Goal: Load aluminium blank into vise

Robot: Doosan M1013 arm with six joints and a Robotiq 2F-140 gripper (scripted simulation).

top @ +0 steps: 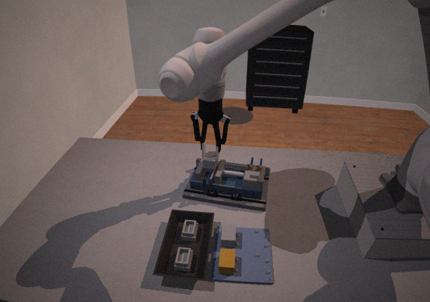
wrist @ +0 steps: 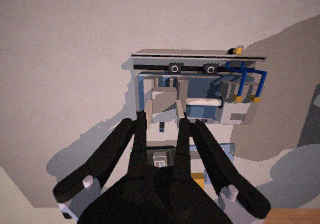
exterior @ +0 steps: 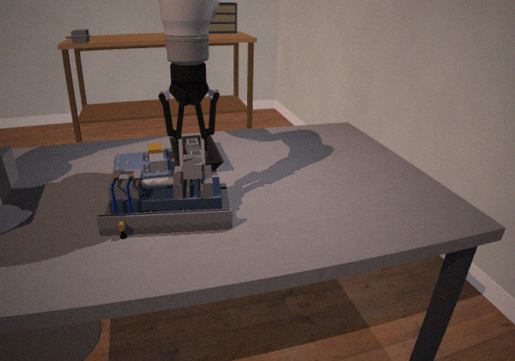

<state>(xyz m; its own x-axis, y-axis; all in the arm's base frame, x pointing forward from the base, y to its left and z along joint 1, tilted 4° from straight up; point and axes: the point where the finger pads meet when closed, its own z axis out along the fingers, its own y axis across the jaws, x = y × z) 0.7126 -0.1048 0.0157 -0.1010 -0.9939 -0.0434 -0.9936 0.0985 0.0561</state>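
Right now the blue vise is 6 cm behind my hand, 1 cm to the left of it and 12 cm below it. Round my hand: brass blank (9 cm behind, 34 cm to the left, 13 cm below); aluminium blank (9 cm behind, 25 cm to the left, 13 cm below); infeed plate (13 cm behind, 30 cm to the left, 16 cm below).
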